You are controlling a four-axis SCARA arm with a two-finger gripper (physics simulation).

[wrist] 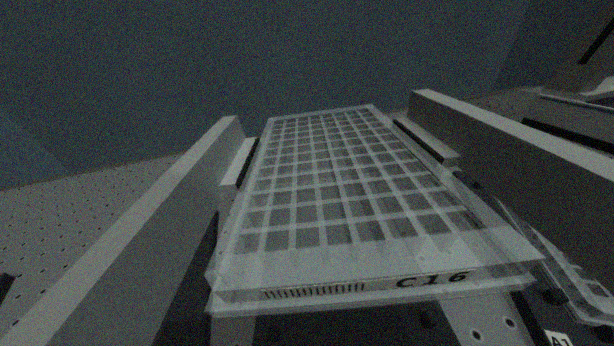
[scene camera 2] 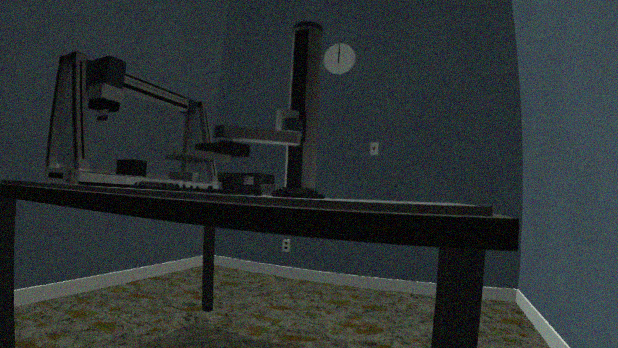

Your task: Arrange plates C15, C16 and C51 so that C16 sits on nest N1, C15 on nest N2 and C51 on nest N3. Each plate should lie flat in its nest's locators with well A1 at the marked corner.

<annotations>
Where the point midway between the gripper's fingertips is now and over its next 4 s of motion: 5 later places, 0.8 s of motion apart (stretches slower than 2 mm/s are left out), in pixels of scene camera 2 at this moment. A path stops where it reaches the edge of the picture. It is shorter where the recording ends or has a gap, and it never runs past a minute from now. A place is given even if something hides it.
My gripper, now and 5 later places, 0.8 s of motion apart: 184, 153; 182, 174; 186, 153; 221, 153; 247, 153; 297, 180
</annotations>
